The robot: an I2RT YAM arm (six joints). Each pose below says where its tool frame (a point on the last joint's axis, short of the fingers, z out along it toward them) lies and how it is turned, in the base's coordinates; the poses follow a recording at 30 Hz.
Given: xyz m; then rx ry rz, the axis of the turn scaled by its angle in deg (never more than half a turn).
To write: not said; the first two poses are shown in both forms.
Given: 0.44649 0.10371 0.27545 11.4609 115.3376 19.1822
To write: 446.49 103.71 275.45 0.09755 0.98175 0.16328 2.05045
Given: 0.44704 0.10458 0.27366 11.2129 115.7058 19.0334
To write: 447.04 104.58 273.66 0.09519 0.98226 0.16158 2.05592
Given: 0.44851 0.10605 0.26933 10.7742 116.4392 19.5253
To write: 448.51 106.05 269.33 0.09088 0.98215 0.16469 2.06918
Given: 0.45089 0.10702 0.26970 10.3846 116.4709 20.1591
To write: 450.89 107.02 269.70 0.08752 0.98157 0.16989 2.07097
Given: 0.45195 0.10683 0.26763 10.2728 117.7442 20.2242
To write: 451.95 106.83 267.63 0.08567 0.98194 0.16866 2.09281
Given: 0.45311 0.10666 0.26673 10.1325 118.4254 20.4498
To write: 453.11 106.66 266.73 0.08401 0.98193 0.16956 2.10495
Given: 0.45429 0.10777 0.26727 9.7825 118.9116 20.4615
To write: 454.29 107.77 267.27 0.08081 0.98229 0.16903 2.11281
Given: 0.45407 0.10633 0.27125 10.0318 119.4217 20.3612
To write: 454.07 106.33 271.25 0.08253 0.98241 0.16750 2.12162
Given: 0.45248 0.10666 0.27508 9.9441 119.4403 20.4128
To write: 452.48 106.66 275.08 0.08179 0.98241 0.16790 2.12196
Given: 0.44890 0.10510 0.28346 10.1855 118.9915 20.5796
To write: 448.90 105.10 283.46 0.08405 0.98188 0.16982 2.11511
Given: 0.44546 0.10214 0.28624 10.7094 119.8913 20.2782
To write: 445.46 102.14 286.24 0.08774 0.98219 0.16613 2.13043
